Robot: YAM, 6 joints.
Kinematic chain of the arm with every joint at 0, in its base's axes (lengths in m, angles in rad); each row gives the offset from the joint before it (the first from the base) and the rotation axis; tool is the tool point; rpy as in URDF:
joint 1: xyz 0 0 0.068 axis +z
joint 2: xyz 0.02 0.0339 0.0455 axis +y
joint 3: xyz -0.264 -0.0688 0 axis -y
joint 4: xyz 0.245 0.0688 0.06 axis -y
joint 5: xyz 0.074 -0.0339 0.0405 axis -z
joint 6: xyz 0.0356 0 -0.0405 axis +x
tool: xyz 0 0 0 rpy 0 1.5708 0
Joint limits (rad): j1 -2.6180..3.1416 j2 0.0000..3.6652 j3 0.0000..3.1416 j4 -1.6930..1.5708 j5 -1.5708..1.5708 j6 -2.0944..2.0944
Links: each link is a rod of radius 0.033 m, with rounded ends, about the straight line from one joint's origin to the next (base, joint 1, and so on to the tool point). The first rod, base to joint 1, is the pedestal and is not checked.
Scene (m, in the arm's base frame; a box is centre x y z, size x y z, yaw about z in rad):
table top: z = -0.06
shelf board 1: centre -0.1 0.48 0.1 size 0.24 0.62 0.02 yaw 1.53
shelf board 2: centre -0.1 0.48 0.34 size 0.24 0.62 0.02 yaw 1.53
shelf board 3: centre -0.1 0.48 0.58 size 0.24 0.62 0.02 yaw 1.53
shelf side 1: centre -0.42 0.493 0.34 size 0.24 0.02 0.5 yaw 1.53
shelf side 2: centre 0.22 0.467 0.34 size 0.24 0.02 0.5 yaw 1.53
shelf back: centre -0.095 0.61 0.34 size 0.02 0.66 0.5 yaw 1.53
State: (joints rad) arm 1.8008 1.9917 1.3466 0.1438 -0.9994 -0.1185
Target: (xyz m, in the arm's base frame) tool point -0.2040 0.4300 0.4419
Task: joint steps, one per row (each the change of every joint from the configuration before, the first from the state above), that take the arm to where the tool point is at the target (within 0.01 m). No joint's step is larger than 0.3 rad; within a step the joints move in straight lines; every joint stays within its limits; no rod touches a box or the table.
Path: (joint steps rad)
1: 0.0754 -0.2623 -0.2740 -0.1108 -0.0539 0.0000
2: 0.0753 -0.2623 -0.2740 -0.1109 -0.0538 0.0000
3: 0.0745 -0.0036 0.2154 0.0618 0.0362 0.0000
4: 0.0745 -0.0035 0.2155 0.0617 0.0363 0.0000
5: 0.0745 -0.0035 0.2155 0.0618 0.0363 0.0000
6: -0.0726 0.1930 0.1996 0.0676 0.0459 0.0000
7: -0.0727 0.1931 0.1995 0.0676 0.0459 0.0000
8: -0.0727 0.1930 0.1996 0.0676 0.0460 0.0000

